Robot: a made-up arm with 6 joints. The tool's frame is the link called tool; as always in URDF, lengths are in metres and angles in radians. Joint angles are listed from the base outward.
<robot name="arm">
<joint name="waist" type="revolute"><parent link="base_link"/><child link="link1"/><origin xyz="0 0 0.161"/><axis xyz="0 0 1"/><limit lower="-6.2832" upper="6.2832"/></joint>
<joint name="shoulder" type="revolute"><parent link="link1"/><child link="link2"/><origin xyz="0 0.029 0" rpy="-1.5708 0 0"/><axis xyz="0 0 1"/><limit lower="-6.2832" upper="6.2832"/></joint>
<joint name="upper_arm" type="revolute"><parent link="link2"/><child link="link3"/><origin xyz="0 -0.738 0"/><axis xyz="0 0 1"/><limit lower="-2.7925" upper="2.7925"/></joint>
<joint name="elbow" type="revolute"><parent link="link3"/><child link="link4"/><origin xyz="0 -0.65 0" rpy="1.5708 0 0"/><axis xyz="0 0 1"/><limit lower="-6.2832" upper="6.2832"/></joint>
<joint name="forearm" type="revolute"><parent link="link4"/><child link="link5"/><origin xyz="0 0 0" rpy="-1.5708 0 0"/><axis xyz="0 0 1"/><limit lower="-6.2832" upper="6.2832"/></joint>
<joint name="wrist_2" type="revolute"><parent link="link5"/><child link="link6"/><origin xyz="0 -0.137 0" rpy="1.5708 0 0"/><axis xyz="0 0 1"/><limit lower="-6.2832" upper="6.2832"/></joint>
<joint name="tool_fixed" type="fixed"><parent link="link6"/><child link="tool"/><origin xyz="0 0 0"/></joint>
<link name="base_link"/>
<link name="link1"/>
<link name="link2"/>
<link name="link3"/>
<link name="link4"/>
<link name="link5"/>
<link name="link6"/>
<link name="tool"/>
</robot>
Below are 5 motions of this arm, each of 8 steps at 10 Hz.
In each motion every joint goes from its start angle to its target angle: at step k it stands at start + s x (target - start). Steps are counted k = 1, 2, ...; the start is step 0. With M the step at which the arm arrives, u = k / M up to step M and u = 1 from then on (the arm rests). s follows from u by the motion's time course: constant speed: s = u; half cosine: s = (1 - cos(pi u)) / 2; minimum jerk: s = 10 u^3 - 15 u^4 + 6 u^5.
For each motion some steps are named. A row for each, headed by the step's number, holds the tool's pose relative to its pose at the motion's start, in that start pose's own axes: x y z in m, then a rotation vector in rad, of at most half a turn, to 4 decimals.
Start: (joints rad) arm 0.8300 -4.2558 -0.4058 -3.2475 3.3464 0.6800
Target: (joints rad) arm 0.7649 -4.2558 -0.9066 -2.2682 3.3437 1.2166
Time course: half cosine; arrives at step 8
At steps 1, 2, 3, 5, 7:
1: -0.0053 0.0080 -0.0024 0.0209 0.0070 -0.0153
2: -0.0209 0.0313 -0.0083 0.0786 0.0276 -0.0595
3: -0.0449 0.0668 -0.0144 0.1602 0.0608 -0.1270
5: -0.1041 0.1529 -0.0143 0.3270 0.1509 -0.2913
7: -0.1468 0.2142 -0.0013 0.4207 0.2260 -0.4099

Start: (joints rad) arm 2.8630 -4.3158 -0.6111 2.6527 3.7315 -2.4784
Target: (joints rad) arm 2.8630 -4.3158 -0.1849 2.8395 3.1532 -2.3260
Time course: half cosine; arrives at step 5
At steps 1, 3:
1: 0.0018 0.0131 0.0129 0.0617 0.0676 -0.0106
3: 0.0134 0.0780 0.0822 0.4582 0.4380 -0.0628

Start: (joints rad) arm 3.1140 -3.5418 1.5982 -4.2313 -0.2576 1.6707
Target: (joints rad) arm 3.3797 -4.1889 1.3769 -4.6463 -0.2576 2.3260
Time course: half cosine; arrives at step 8
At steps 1, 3, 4, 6, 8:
1: 0.0244 -0.0055 -0.0195 0.0109 0.0366 0.0145
3: 0.1771 -0.0439 -0.1844 0.1034 0.2932 0.1088
4: 0.2584 -0.0708 -0.3253 0.1853 0.4697 0.1648
6: 0.3366 -0.1191 -0.6238 0.3738 0.7795 0.2408
8: 0.3386 -0.1378 -0.7560 0.4662 0.8996 0.2604

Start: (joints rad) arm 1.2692 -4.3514 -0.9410 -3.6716 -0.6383 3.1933
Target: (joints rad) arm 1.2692 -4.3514 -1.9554 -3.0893 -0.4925 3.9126
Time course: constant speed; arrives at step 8
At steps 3, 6, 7, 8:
3: -0.1989 -0.1196 -0.1723 -0.0715 -0.3996 0.5325
6: -0.3149 -0.2322 -0.4188 -0.3058 -0.8105 0.9858
7: -0.3309 -0.2648 -0.5119 -0.4229 -0.9436 1.1112
8: -0.3348 -0.2938 -0.6079 -0.5601 -1.0717 1.2201

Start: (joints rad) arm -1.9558 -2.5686 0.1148 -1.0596 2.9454 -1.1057
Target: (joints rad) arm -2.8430 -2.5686 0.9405 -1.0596 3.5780 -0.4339
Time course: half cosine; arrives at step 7
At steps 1, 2, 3, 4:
1: -0.0198 0.0358 -0.0022 -0.0035 0.0502 -0.0085
2: -0.0664 0.1432 -0.0009 0.0069 0.1970 -0.0196
3: -0.1089 0.3115 0.0219 0.0758 0.4146 -0.0010
4: -0.1197 0.5049 0.0789 0.2243 0.6426 0.0692

